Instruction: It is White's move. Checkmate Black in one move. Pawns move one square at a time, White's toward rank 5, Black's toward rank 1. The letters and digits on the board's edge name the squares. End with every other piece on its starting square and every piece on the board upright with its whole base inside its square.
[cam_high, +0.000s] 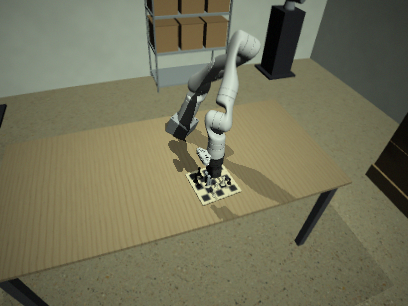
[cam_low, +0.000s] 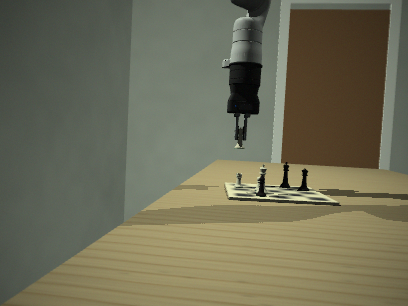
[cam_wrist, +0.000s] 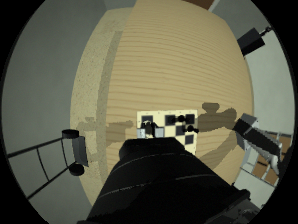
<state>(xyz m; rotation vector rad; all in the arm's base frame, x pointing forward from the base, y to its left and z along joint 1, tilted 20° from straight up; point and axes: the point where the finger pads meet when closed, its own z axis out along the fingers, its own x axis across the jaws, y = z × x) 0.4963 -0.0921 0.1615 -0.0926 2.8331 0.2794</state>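
Right now my hand is 40 mm to the right of the white pawn and 110 mm above it. Also, from my hand: chessboard (90 mm behind, 70 mm to the left, 130 mm below); then black piece (50 mm behind, 150 mm to the left, 110 mm below).
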